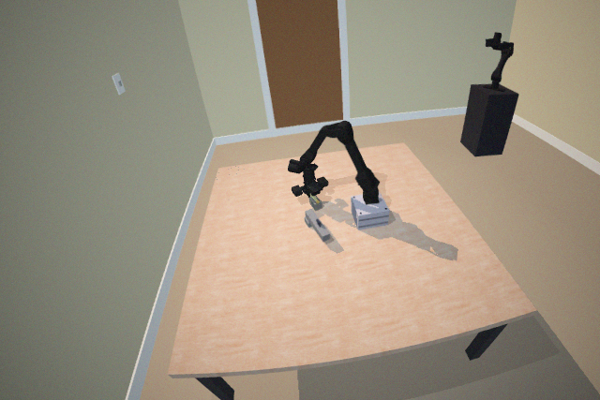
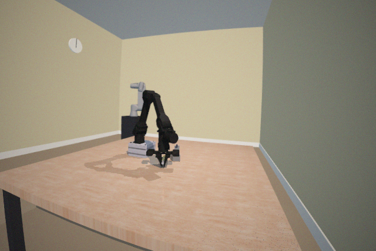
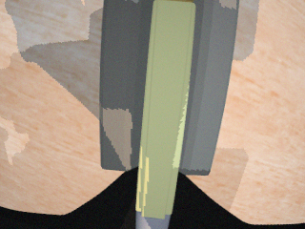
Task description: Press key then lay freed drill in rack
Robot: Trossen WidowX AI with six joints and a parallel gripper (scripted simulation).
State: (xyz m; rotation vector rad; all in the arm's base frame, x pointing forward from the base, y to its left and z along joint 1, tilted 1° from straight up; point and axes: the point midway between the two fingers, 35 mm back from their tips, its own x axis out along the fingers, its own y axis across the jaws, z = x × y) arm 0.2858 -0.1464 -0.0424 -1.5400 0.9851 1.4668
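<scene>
My gripper tip is 40 mm below the drill, 30 mm to the right of it and 20 mm past it. Also, from my gripper tip: grey rack: 50 mm to the left, 20 mm behind, 10 mm above.
</scene>
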